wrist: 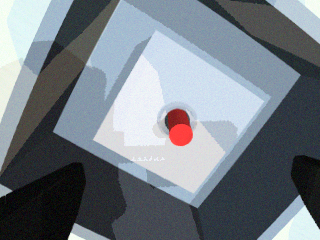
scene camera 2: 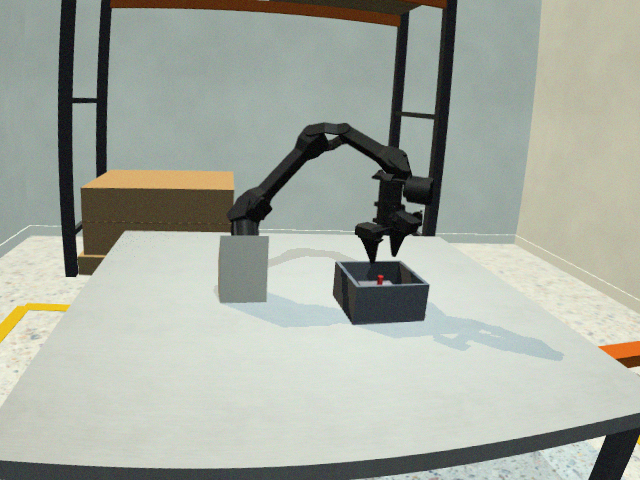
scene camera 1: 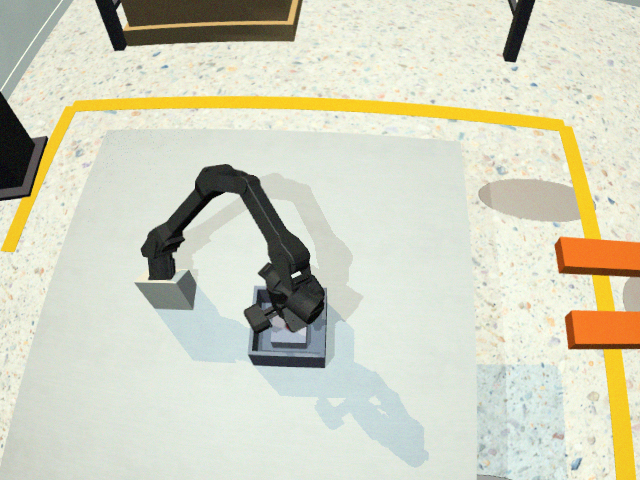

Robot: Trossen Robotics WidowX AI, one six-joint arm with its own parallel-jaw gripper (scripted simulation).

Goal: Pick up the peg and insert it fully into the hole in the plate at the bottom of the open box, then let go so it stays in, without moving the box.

The gripper shows in the wrist view, in scene camera 2 and in scene camera 1 (287,316). A dark box shows in the wrist view (76,66), in scene camera 2 and in scene camera 1. One and the same spot on the gripper: (wrist: 54,199) is (scene camera 2: 396,247). One and the same spot on the dark box: (scene camera 2: 405,300) is (scene camera 1: 300,361).
